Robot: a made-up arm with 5 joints.
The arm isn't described. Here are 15 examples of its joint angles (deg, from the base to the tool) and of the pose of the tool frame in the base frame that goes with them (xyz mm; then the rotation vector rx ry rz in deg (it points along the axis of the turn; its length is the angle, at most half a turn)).
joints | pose
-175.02 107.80 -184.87 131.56 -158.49 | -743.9 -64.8 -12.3 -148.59 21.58 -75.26
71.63 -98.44 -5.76 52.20 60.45 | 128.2 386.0 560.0 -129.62 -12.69 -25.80
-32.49 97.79 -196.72 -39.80 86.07 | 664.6 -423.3 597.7 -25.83 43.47 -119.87
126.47 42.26 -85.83 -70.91 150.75 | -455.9 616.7 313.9 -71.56 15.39 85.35
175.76 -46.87 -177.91 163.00 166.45 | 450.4 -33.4 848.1 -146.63 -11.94 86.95
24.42 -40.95 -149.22 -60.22 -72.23 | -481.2 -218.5 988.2 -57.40 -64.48 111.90
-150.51 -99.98 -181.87 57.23 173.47 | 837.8 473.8 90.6 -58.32 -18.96 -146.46
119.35 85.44 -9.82 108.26 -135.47 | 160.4 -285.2 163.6 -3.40 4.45 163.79
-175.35 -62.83 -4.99 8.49 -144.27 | -514.0 -41.8 396.5 136.23 -37.88 -75.59
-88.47 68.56 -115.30 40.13 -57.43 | 23.5 -878.0 -66.4 167.32 -46.47 2.94
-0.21 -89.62 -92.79 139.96 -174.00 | -233.8 0.9 857.1 7.45 137.38 2.70
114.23 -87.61 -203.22 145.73 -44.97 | 304.4 -676.3 232.5 -7.37 -40.13 -106.81
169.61 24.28 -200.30 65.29 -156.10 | -164.1 30.1 1228.1 92.16 -28.43 -138.65
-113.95 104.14 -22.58 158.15 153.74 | 82.9 186.7 149.5 52.57 54.74 -124.34
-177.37 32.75 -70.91 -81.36 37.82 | -690.1 -31.7 312.2 -18.64 -58.77 36.56
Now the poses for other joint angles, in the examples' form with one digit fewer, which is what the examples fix.
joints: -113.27 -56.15 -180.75 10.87 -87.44
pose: 356 827 701 -45.1 10.3 -19.6
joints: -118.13 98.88 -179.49 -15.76 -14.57
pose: -446 -834 365 53.0 -67.3 38.4
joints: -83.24 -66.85 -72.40 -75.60 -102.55
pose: -17 139 995 -34.4 -5.8 -5.6
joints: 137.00 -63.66 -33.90 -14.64 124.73
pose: -289 270 814 -72.8 -7.8 71.3
